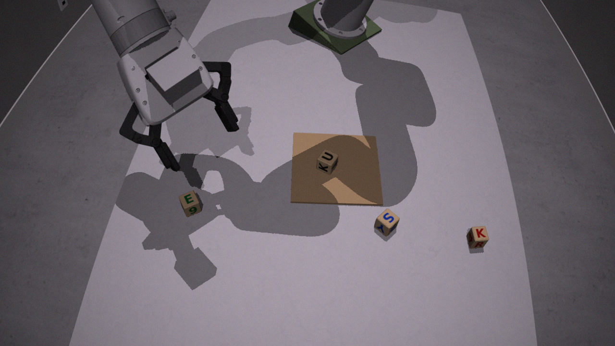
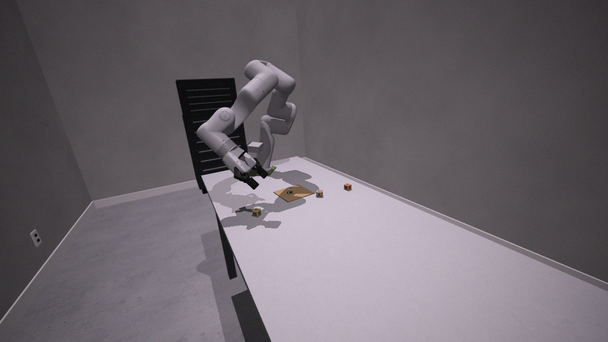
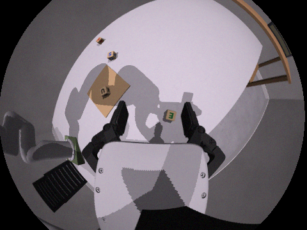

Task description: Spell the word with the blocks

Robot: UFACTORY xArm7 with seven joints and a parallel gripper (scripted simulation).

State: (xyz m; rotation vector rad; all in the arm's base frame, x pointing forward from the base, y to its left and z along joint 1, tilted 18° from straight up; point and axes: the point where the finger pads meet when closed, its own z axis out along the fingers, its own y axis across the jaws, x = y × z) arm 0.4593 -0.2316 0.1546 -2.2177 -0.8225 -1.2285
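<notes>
My gripper is now 17 cm to the right of the U block, 12 cm above it and 8 cm past it. Round my hand: tan mat (18 cm to the left, 13 cm below, 8 cm behind); then S block (26 cm to the left, 12 cm below, 2 cm ahead); then E block (12 cm below, 3 cm to the right, 1 cm ahead).
</notes>
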